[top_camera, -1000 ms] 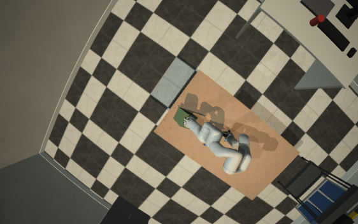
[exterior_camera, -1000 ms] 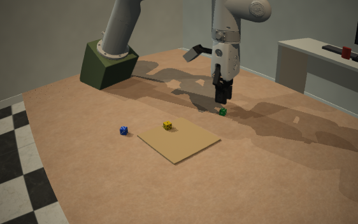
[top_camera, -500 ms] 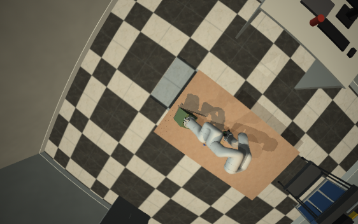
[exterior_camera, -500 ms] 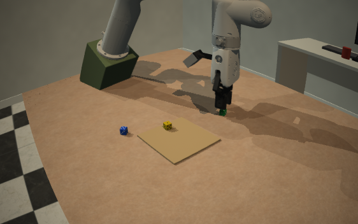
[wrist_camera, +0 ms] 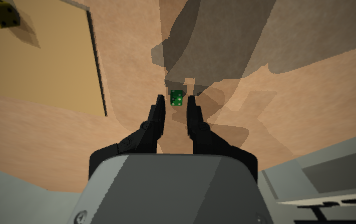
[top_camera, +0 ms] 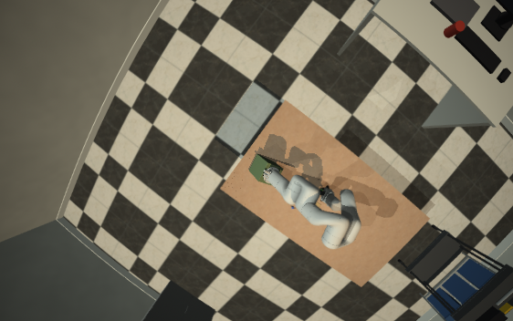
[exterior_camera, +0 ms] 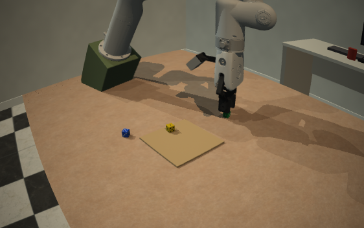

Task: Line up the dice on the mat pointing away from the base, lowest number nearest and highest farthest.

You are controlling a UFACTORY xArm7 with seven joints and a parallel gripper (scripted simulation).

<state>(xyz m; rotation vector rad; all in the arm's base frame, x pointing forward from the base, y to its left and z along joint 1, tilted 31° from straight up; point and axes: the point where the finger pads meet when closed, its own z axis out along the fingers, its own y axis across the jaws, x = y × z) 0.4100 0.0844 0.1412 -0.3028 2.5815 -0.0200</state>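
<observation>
The green die lies 3 cm below my hand. Also, from my hand: tan mat 17 cm to the right, 4 cm below; blue die 10 cm behind, 25 cm to the right, 3 cm below; yellow die 4 cm behind, 16 cm to the right, 3 cm below.
</observation>
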